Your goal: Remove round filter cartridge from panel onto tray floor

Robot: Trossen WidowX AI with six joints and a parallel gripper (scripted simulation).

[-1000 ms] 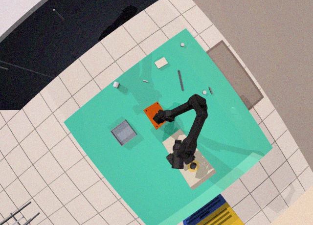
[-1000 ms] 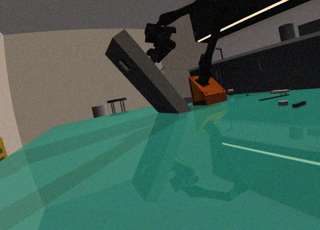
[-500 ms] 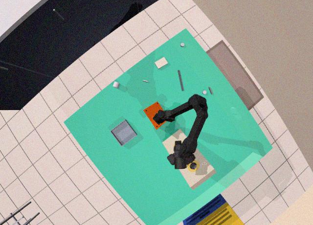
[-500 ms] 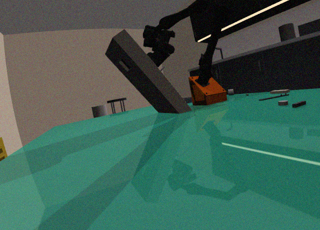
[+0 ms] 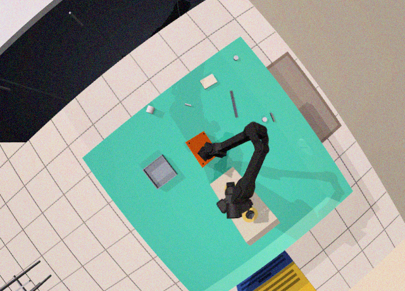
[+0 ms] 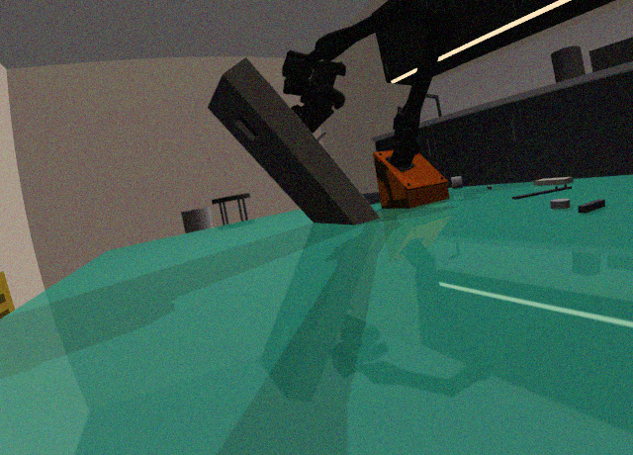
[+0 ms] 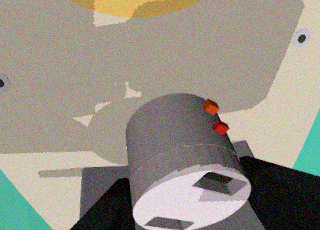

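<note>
Right now the grey service panel is 50 mm ahead of my gripper tip and 20 mm below it. Also, from my gripper tip: round grey filter cartridge (right at my gripper tip); then beige block (580 mm behind, 360 mm to the left, 200 mm below); then grey square tray (380 mm behind, 240 mm to the right, 190 mm below).
</note>
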